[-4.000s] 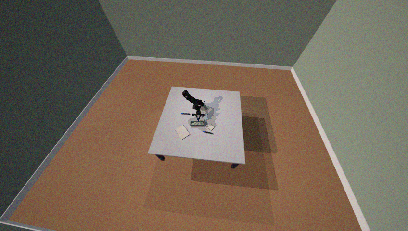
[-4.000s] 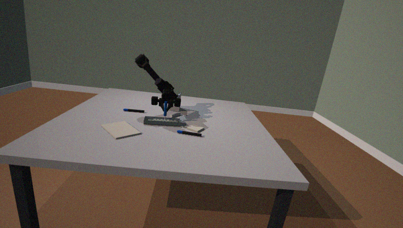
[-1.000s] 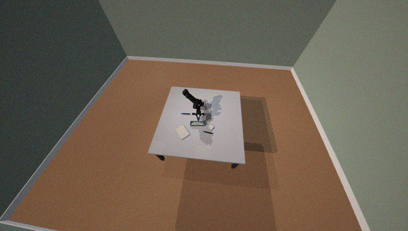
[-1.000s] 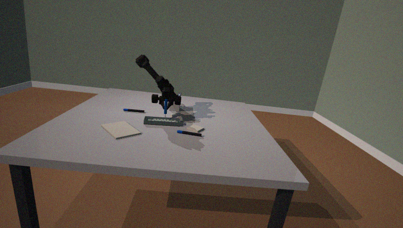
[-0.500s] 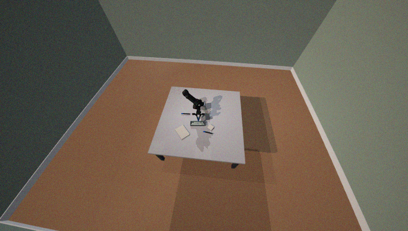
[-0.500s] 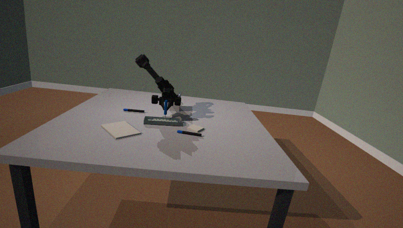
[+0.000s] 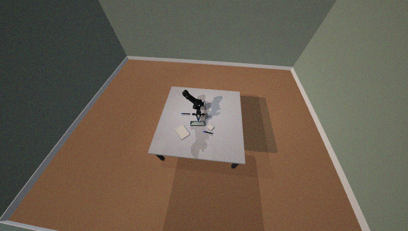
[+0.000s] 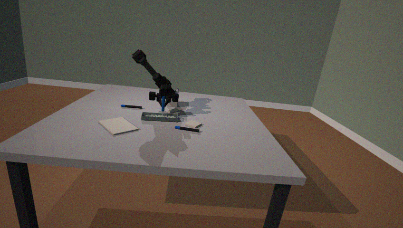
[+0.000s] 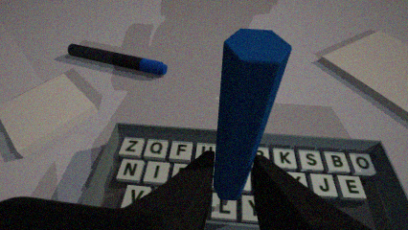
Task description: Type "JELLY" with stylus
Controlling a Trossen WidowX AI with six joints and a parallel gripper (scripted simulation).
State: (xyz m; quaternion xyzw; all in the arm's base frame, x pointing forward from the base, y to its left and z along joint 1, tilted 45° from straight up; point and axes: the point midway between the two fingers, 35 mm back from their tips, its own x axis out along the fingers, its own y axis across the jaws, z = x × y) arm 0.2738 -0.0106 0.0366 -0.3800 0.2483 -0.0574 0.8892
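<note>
My gripper tip is now 2 cm above the stylus. Round my gripper tip: beige notepad 19 cm ahead, 22 cm to the right, 7 cm below; white cylinder 14 cm behind, 6 cm to the left, 7 cm below.
</note>
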